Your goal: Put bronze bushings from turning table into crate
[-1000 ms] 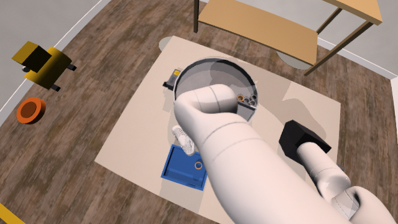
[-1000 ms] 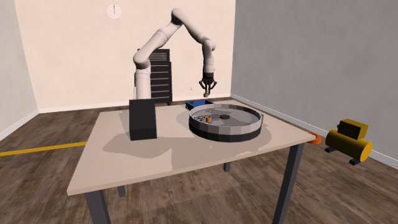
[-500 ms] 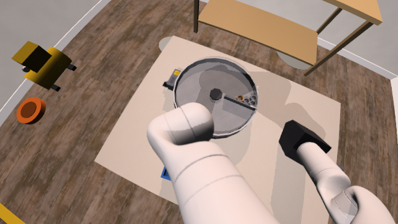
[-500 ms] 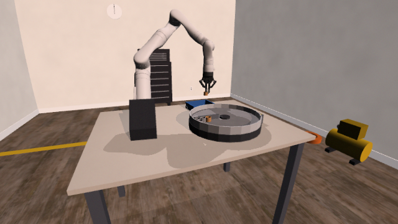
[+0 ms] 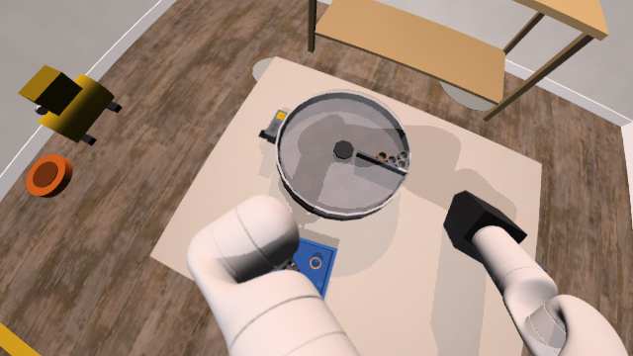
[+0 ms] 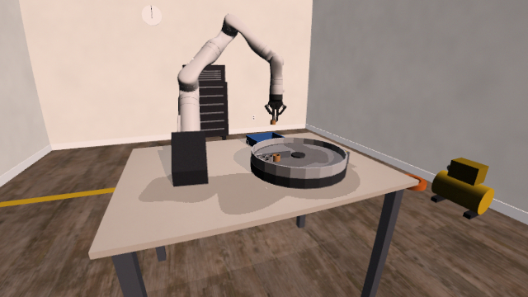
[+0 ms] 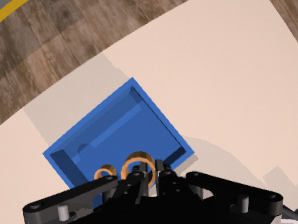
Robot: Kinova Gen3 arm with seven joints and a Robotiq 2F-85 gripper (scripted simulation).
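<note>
Now: the blue crate 13 cm below my hand, 5 cm behind it and 2 cm to the left of it. The rest, counted from my hand: grey turning table: 35 cm to the right, 10 cm below, 1 cm ahead.
</note>
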